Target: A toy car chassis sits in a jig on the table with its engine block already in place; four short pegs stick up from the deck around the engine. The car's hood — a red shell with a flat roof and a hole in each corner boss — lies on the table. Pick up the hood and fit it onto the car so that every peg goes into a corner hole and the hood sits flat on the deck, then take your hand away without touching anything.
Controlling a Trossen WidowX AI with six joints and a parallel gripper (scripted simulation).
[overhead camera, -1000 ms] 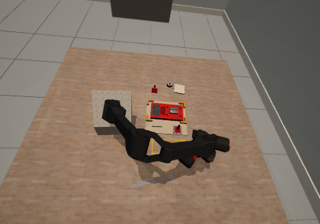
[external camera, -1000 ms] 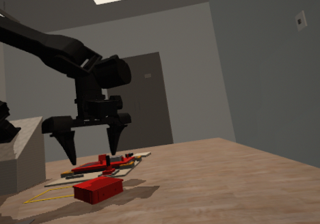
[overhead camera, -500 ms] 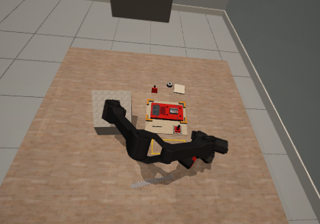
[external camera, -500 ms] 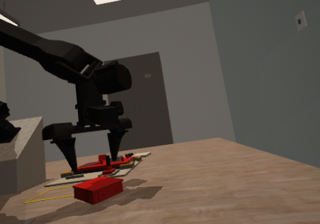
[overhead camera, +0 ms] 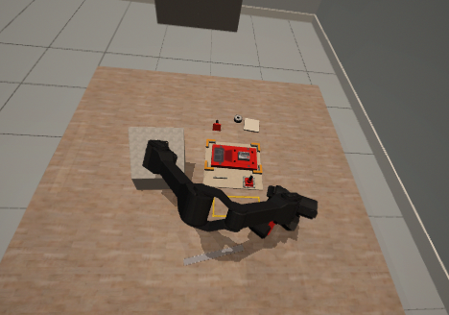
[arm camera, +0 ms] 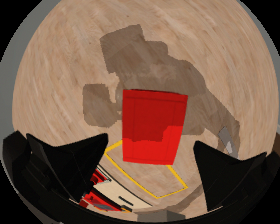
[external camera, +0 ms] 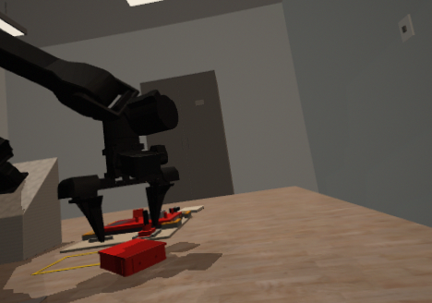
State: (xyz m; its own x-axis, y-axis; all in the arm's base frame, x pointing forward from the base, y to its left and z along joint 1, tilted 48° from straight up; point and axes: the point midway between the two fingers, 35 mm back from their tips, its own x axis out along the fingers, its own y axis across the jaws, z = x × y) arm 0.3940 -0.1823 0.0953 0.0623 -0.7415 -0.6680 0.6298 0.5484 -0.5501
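Right now the red hood is 30 mm below my gripper tip. From my gripper tip the other things lie so: grey strip 180 mm behind, 110 mm to the right, 50 mm below; pale base plate 90 mm behind, 260 mm to the left, 40 mm below; grey engine block 50 mm behind, 280 mm to the left, 20 mm below.
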